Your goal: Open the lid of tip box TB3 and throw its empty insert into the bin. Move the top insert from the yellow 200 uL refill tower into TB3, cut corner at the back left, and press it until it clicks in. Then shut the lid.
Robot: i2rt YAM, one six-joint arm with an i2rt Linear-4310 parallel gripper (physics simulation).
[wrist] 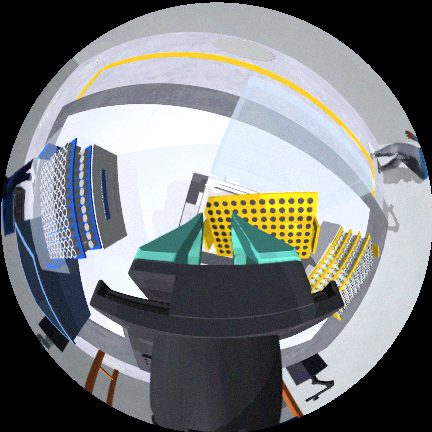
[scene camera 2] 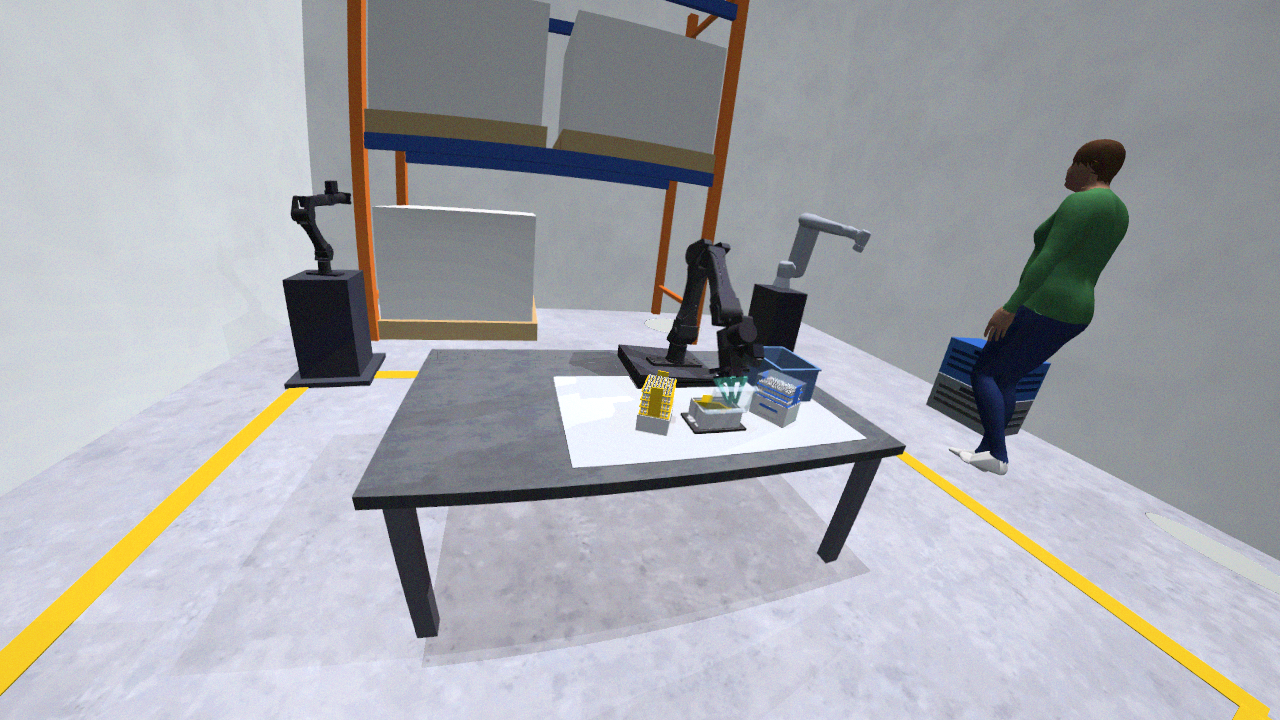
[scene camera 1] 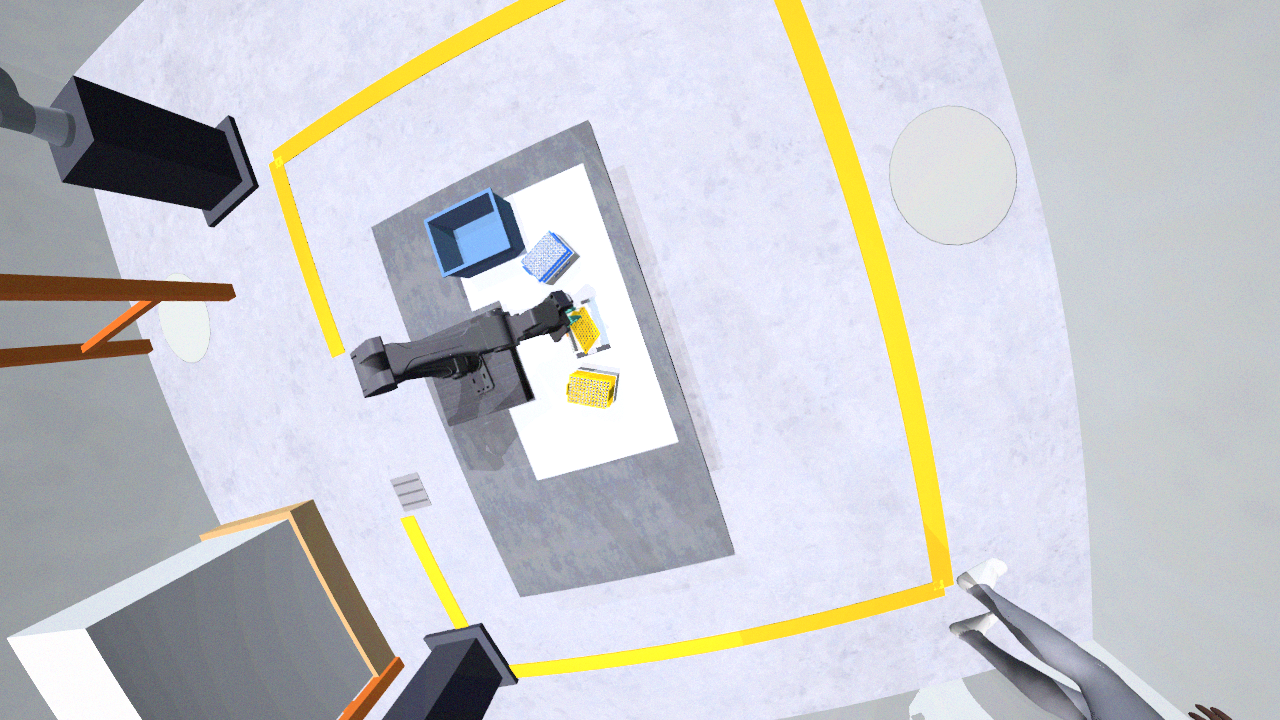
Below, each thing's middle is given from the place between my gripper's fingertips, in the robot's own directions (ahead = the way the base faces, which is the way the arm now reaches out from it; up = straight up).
I see my gripper 50 mm to the left of the yellow insert [scene camera 1: 586,332], 10 mm past it and 10 mm above it. From my hand the other things lie so: blue bin [scene camera 1: 479,233] 320 mm to the left, 180 mm behind; clear lid [scene camera 2: 724,400] 50 mm to the right, 50 mm ahead, 40 mm above.
